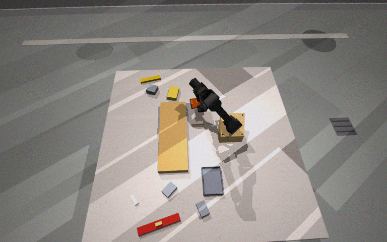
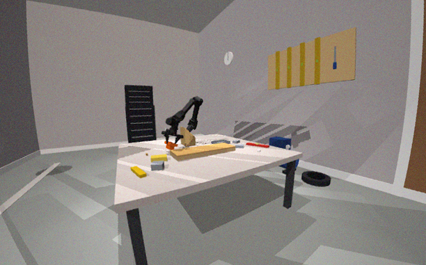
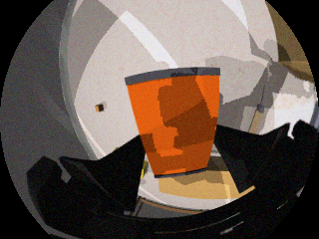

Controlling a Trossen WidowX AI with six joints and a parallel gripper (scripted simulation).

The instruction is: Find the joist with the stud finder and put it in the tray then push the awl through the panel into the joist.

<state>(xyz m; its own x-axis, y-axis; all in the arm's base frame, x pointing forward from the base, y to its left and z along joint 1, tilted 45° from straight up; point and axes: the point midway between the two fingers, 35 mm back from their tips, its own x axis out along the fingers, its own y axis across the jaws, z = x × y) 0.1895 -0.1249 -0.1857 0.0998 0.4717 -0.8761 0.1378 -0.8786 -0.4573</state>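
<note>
Now: gripper tip 140 mm to the right of the awl, 60 mm above it and 20 mm past it. From my gripper tip the other things lie so: green square (40 mm below, 30 mm ahead, 10 mm to the right); grey block (350 mm ahead, 180 mm to the right, 40 mm below); stud finder (20 mm below, 10 mm to the right, 10 mm ahead).
</note>
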